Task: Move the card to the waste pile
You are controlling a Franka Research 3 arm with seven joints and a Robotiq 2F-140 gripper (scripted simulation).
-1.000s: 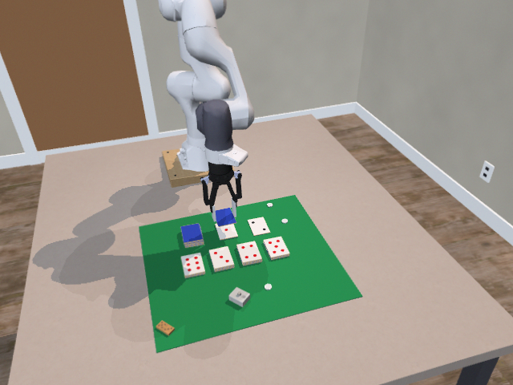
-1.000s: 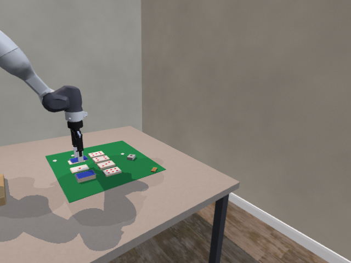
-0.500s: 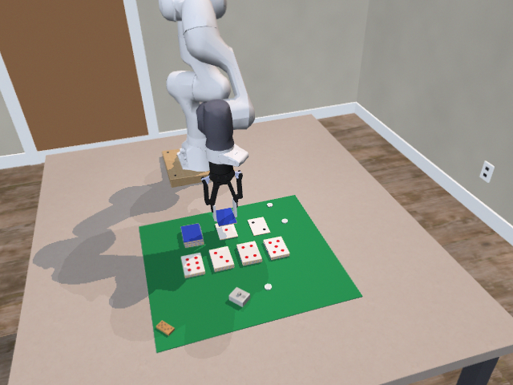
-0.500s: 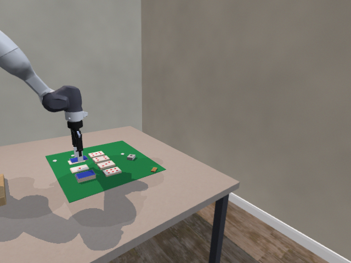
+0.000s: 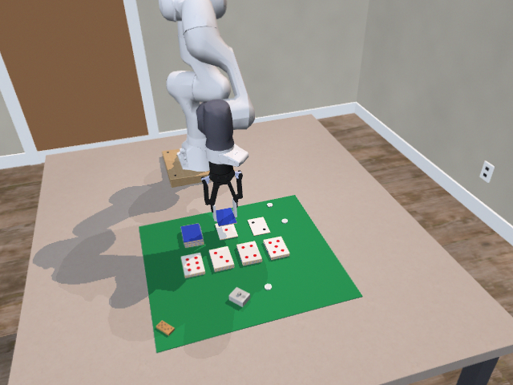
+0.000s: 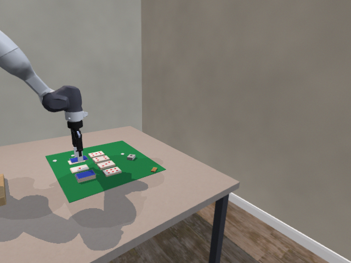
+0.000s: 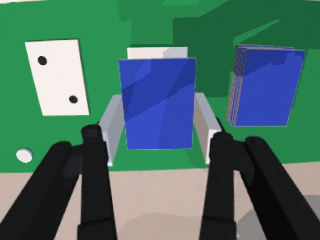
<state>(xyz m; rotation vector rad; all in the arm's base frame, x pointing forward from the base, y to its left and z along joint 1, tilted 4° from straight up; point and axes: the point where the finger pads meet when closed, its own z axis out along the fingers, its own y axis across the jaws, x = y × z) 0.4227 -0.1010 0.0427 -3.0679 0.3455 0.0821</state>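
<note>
The blue-backed card is 3 cm below my hand. Round my hand: green mat 14 cm ahead, 11 cm below, 2 cm to the right; then grey block 30 cm ahead, 10 cm to the right, 8 cm below.
</note>
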